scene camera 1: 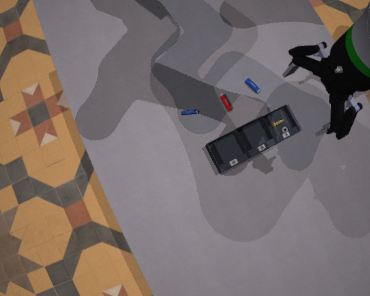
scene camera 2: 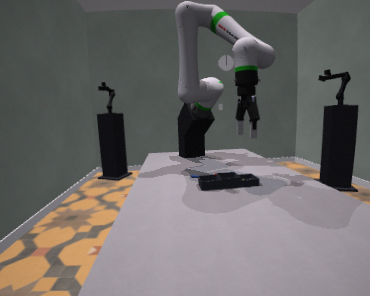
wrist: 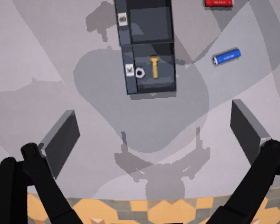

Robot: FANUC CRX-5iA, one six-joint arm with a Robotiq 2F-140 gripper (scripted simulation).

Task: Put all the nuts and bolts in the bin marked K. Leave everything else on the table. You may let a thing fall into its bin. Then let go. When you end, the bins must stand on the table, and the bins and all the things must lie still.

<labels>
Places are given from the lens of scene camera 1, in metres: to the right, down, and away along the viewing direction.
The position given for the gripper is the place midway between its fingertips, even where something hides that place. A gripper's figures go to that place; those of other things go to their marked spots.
gripper [scene camera 1: 304, 102]: 0.26, -0.10, 0.65
dark tray [scene camera 1: 252, 138]: 0.18, -0.03, 0.84
</labels>
